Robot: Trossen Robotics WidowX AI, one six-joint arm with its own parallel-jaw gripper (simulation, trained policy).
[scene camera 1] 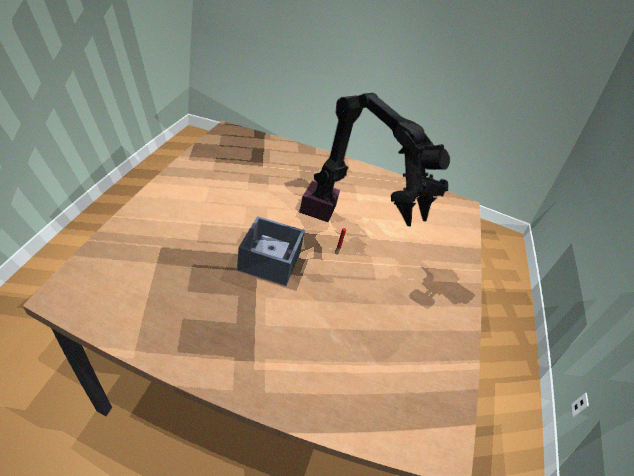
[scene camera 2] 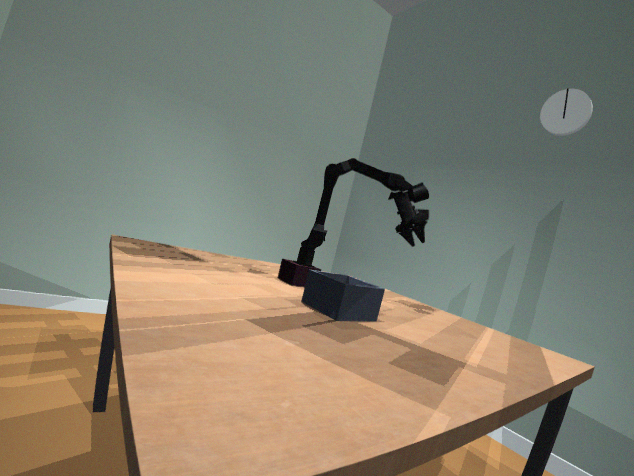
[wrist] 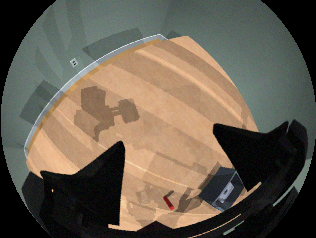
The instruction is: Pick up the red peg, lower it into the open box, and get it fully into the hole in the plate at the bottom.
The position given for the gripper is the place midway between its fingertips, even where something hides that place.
In view: the gripper [scene camera 1: 417,224] and a box [scene camera 2: 341,297].
The box is seen too in scene camera 1 [scene camera 1: 258,264] and in the wrist view [wrist: 224,176]. The gripper is seen too in scene camera 2 [scene camera 2: 418,244] and in the wrist view [wrist: 170,137].
